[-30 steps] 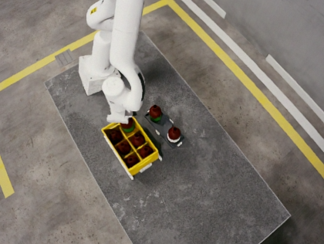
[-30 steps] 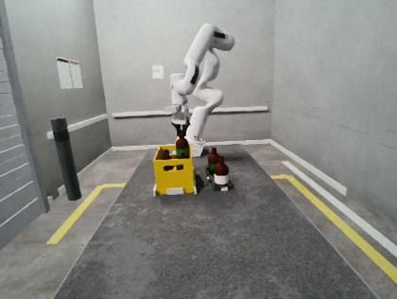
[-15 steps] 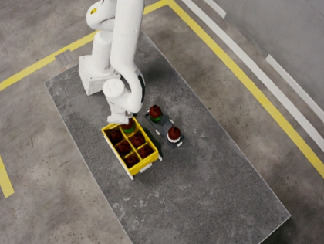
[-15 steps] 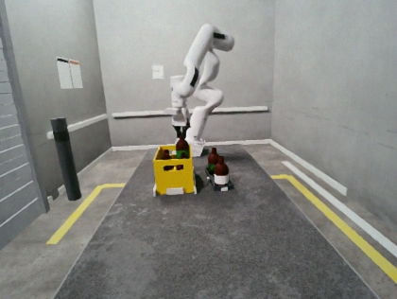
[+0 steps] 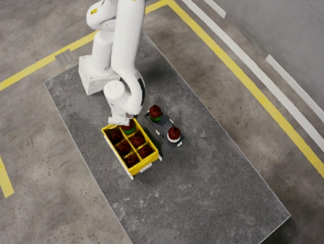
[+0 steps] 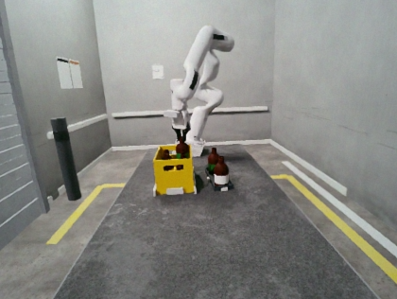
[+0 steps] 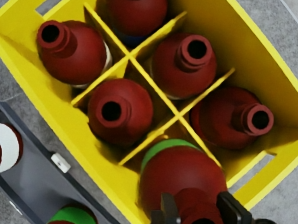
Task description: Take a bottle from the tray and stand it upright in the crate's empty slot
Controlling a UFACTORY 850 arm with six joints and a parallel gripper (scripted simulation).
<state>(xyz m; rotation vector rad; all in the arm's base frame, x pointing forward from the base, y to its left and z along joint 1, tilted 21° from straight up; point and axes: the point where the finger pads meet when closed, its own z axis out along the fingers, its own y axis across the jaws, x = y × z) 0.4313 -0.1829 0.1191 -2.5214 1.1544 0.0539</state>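
The glass bottle lies 7 cm below my hand. The rest, counted from my hand: dark tray: 22 cm below, 17 cm to the left, 11 cm ahead; then yellow crate: 15 cm below, 8 cm ahead, 6 cm to the right.
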